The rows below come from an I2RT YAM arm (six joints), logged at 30 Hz.
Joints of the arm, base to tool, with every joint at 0 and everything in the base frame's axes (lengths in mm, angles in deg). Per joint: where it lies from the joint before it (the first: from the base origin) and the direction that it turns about. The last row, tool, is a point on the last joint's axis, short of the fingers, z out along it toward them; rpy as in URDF.
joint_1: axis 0 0 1 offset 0 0 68
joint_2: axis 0 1 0 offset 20 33.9 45.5
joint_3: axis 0 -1 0 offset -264 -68.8 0
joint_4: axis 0 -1 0 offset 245 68.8 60
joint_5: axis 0 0 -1 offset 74 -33.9 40.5
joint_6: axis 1 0 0 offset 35.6 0 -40.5
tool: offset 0 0 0 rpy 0 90 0
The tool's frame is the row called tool.
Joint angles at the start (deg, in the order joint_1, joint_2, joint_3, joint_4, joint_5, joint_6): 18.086, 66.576, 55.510, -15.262, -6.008, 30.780
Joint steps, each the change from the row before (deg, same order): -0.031, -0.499, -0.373, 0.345, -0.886, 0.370; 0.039, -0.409, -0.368, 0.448, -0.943, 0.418; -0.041, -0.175, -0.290, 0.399, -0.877, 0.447; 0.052, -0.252, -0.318, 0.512, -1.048, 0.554; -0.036, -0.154, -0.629, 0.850, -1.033, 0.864; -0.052, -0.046, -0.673, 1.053, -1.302, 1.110; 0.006, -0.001, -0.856, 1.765, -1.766, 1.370; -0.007, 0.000, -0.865, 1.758, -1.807, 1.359; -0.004, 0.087, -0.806, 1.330, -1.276, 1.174; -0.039, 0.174, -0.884, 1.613, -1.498, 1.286; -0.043, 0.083, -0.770, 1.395, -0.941, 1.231; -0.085, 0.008, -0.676, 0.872, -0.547, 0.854
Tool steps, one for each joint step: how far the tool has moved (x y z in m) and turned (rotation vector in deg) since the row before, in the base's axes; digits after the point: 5 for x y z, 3 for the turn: -0.00183, -0.00017, 0.00047, 0.818, -0.185, 0.603; -0.00156, 0.00029, 0.00028, 0.878, -0.171, 0.710; -0.00063, 0.00017, -0.00032, 0.804, 0.031, 0.564; -0.00102, 0.00059, 0.00004, 1.001, -0.049, 0.773; -0.00049, 0.00033, -0.00169, 1.211, 0.163, 0.552; -0.00009, 0.00056, -0.00204, 1.513, 0.276, 0.694; 0.00016, 0.00121, -0.00208, 2.018, 0.023, 1.097; 0.00006, 0.00113, -0.00214, 1.981, 0.070, 1.160; 0.00017, 0.00084, -0.00291, 1.479, 0.368, 0.762; 0.00047, 0.00090, -0.00324, 1.654, 0.365, 0.911; 0.00025, 0.00045, -0.00257, 1.397, 0.302, 0.424; -0.00008, -0.00010, -0.00262, 0.868, 0.385, 0.147
